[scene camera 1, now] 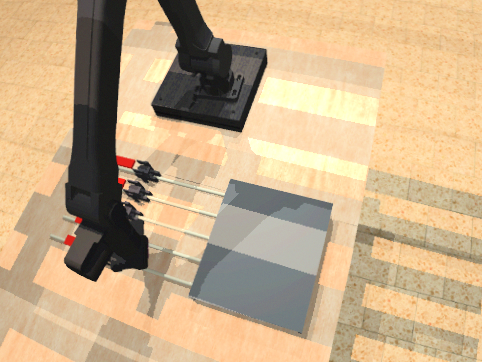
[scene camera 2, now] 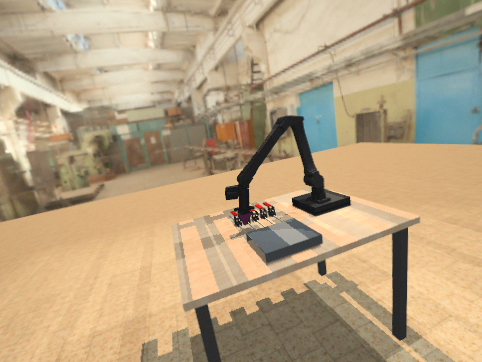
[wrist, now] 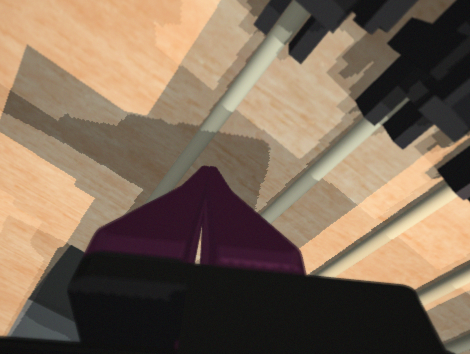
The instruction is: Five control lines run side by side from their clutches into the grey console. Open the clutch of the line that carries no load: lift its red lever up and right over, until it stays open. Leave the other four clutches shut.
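Pixels of known places: gripper, fingertip midpoint: [scene camera 1: 143,262] [scene camera 2: 244,225] [wrist: 207,178]; arm's base, origin of the base link: [scene camera 1: 219,87] [scene camera 2: 318,200].
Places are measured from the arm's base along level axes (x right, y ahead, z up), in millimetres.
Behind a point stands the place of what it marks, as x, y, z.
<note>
My gripper [scene camera 2: 244,220] @(51, 477, -27) [wrist: 207,178] @(51, 477, -27) is shut, its purple fingertips together with nothing seen between them. In the wrist view the tips are over the gap between the outermost line [wrist: 254,71] @(97, 484, -46) and the second line [wrist: 320,175] @(73, 430, -46), on the console side of the black clutches [wrist: 420,75] @(131, 434, -34). Five pale lines run into the grey console [scene camera 1: 270,240] @(-212, 375, -10) [scene camera 2: 287,239] @(-267, 408, -10). In scene camera 1, red levers [scene camera 1: 126,162] @(167, 259, 2) [scene camera 1: 69,240] @(231, 474, 2) show at both ends of the row, pointing away from the console. The arm hides the fingertips there and much of the near clutches. Which line carries no load cannot be told.
The arm's forearm [scene camera 1: 97,100] @(21, 335, 359) passes over the left part of the row. The arm's black base plate [scene camera 1: 210,110] @(2, 77, -1) [scene camera 2: 321,202] @(-60, 32, 8) stands behind the clutches and console. The other clutches [scene camera 1: 146,171] @(116, 267, -14) [scene camera 1: 137,192] @(118, 324, -14) stand close together, side by side. The wooden table [scene camera 2: 215,280] @(-287, 759, -54) carries everything.
</note>
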